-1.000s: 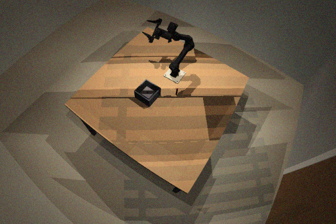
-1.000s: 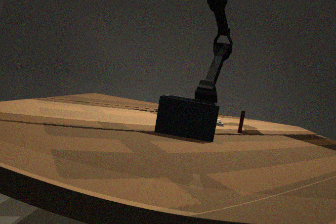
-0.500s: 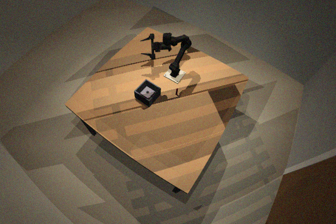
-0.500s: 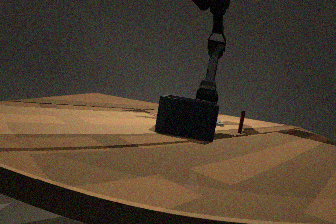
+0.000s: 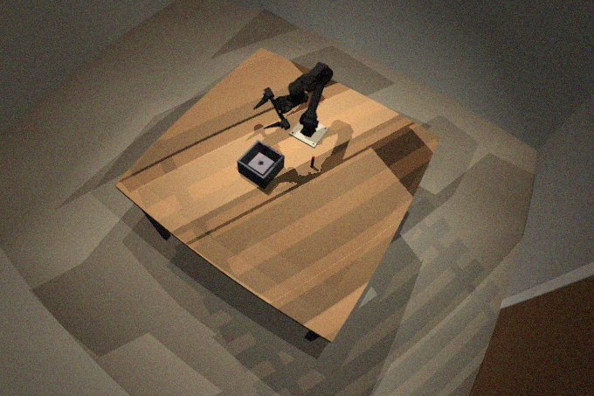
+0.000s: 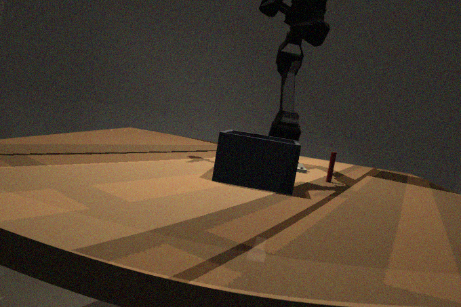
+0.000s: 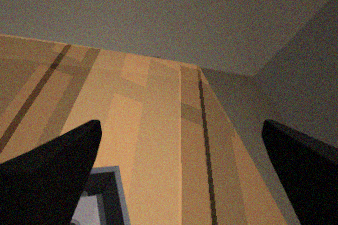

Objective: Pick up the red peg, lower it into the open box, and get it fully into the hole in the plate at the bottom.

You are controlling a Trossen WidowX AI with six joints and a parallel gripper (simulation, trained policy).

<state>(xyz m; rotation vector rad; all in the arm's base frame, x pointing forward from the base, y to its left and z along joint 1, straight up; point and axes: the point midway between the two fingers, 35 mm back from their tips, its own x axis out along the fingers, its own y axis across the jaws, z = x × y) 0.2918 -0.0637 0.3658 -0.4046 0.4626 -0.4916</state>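
Right now the red peg is 140 mm behind my gripper tip, 210 mm to the left of it and 320 mm below it. From my gripper tip the other things lie so: dark box: 10 mm ahead, 10 mm to the left, 340 mm below; then grey plate: 10 mm ahead, 10 mm to the left, 320 mm below.
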